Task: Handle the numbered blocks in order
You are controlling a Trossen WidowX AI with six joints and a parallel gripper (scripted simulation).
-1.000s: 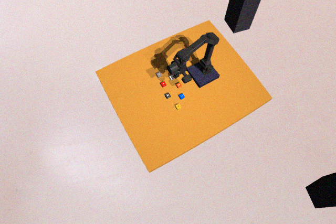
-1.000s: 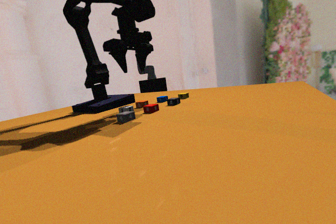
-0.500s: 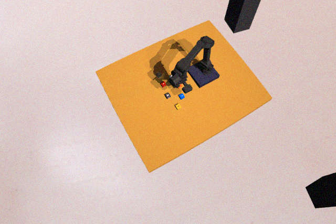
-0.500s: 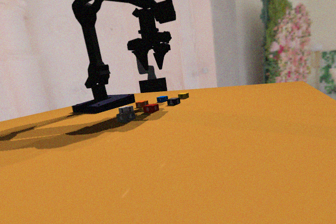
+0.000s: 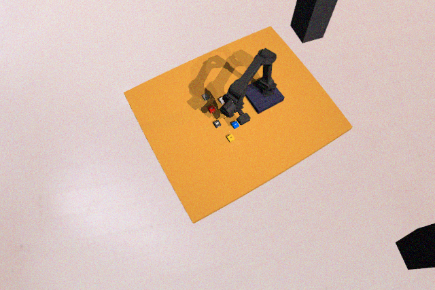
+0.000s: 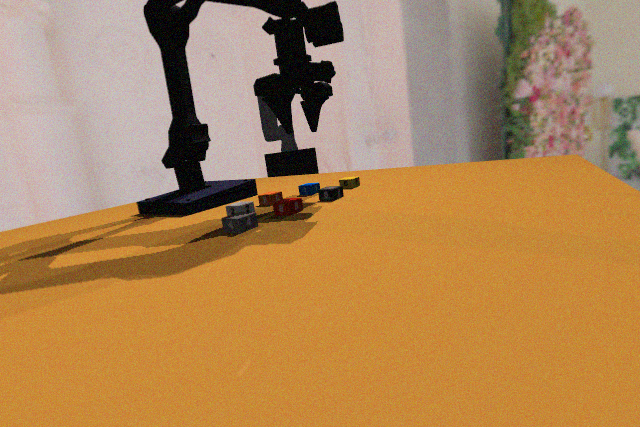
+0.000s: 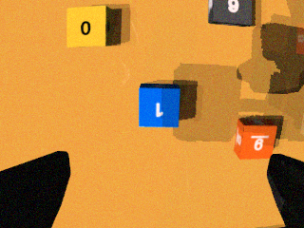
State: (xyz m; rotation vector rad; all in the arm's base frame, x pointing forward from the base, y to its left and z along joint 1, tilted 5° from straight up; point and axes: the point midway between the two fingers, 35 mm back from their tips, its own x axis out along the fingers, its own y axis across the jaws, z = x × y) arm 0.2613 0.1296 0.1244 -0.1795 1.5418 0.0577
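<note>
My gripper tip is 110 mm above the yellow block, 70 mm to the right of it and 50 mm short of it. Round my gripper tip: orange block 110 mm below, 90 mm to the right, 20 mm behind; then black block 110 mm below, 90 mm ahead, 40 mm to the right; then blue block 110 mm below, 10 mm behind.
</note>
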